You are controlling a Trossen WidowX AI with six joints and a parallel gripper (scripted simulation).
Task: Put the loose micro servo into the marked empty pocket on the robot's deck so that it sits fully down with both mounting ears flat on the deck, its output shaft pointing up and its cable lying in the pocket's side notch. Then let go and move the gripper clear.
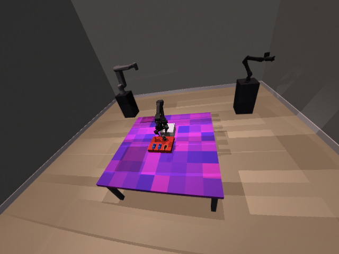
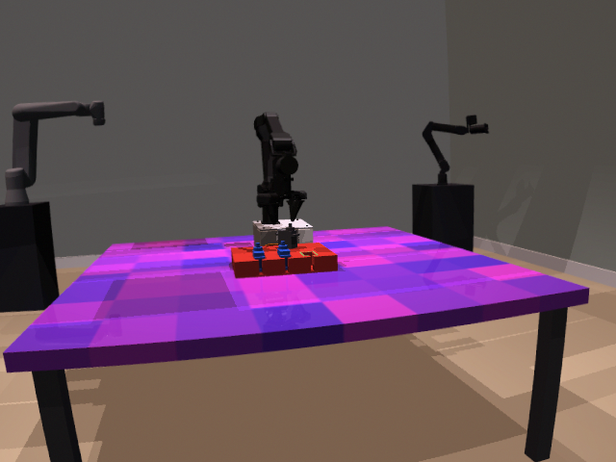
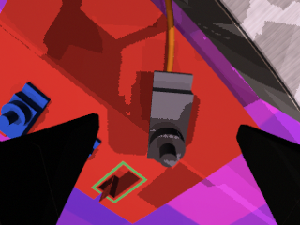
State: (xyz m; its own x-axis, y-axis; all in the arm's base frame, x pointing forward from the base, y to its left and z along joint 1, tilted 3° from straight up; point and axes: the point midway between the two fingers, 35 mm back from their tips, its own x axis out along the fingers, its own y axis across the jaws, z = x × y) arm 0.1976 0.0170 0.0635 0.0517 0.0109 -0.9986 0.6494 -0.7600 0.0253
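Right now the red deck is 30 mm ahead of my gripper tip, 20 mm to the right of it and 100 mm below it.
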